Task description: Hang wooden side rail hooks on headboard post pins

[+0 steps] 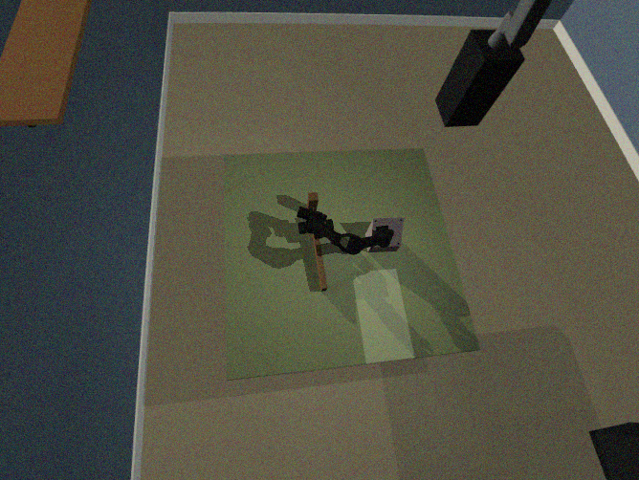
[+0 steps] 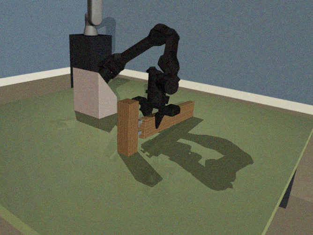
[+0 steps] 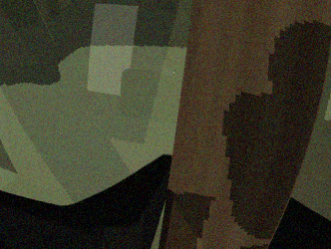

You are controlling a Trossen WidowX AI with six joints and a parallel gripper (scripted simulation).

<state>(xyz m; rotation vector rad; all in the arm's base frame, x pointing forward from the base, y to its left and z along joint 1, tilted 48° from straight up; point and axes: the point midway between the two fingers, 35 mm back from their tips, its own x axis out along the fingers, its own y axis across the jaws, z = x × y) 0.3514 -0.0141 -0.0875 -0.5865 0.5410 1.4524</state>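
Now: gripper tip 15 cm to the left of the wooden headboard post and 4 cm below it.
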